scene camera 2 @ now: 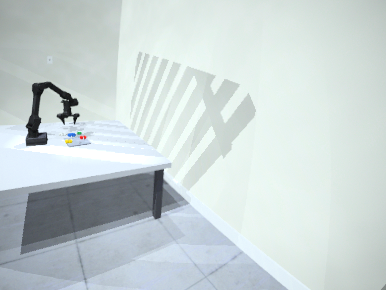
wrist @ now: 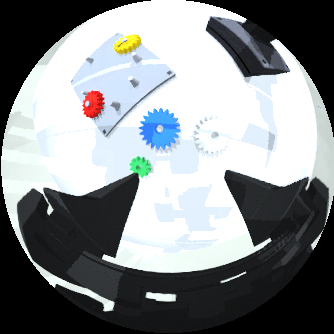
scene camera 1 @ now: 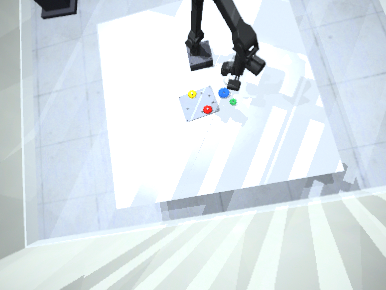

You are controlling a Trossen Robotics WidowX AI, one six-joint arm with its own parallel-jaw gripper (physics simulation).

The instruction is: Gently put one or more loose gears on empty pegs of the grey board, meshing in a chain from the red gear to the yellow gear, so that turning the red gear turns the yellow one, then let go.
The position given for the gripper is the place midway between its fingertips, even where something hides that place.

Observation:
The gripper (wrist: 182,175) is open and holds nothing. Also in view: a blue gear (wrist: 149,131). Also in view: a grey board (scene camera 1: 195,105).
The grey board is seen too in the wrist view (wrist: 108,73).

